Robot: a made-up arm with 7 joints.
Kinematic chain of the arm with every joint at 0, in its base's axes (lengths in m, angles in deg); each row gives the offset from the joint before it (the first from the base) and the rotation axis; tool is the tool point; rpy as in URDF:
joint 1: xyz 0 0 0.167 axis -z
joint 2: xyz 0 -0.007 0.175 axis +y
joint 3: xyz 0 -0.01 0.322 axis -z
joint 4: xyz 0 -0.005 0.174 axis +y
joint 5: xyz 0 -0.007 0.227 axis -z
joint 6: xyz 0 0 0.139 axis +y
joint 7: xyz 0 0 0.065 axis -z
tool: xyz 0 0 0 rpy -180 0 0
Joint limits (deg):
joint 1: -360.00..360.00
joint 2: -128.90..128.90
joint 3: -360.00..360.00
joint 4: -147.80..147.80
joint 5: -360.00..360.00
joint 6: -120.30..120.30
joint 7: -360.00..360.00
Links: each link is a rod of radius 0.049 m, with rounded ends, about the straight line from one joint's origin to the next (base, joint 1, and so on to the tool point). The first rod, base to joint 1, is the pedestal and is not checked.
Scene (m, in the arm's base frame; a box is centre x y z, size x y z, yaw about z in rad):
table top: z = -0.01
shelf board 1: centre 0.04 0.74 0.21 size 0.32 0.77 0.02 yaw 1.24
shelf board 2: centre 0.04 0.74 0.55 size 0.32 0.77 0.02 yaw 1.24
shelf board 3: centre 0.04 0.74 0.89 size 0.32 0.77 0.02 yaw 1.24
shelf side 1: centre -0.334 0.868 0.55 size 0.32 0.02 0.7 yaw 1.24
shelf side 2: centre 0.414 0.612 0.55 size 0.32 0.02 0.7 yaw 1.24
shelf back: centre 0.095 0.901 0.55 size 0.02 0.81 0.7 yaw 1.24
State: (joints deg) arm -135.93 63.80 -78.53 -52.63 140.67 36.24 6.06
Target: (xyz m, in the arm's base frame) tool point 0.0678 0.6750 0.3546
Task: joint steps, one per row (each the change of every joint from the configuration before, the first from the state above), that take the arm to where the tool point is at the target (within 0.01 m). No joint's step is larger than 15 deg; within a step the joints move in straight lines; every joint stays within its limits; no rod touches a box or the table.
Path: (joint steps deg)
1: -9.59 -0.67 3.69 -9.96 1.01 2.52 0.00
2: -9.60 -0.66 3.70 -9.96 1.00 2.52 0.00
3: -9.59 -0.67 3.69 -9.97 1.01 2.52 0.00
4: 5.81 5.35 -7.43 -13.49 0.43 1.73 0.00
5: 5.81 5.35 -7.43 -13.50 0.44 1.72 0.00
6: 5.81 5.35 -7.44 -13.49 0.43 1.73 0.00
7: 7.87 1.61 -0.80 13.72 -1.17 -2.50 0.00
8: 7.88 1.61 -0.80 13.73 -1.18 -2.50 0.00
9: 7.87 1.61 -0.80 13.72 -1.18 -2.50 0.00

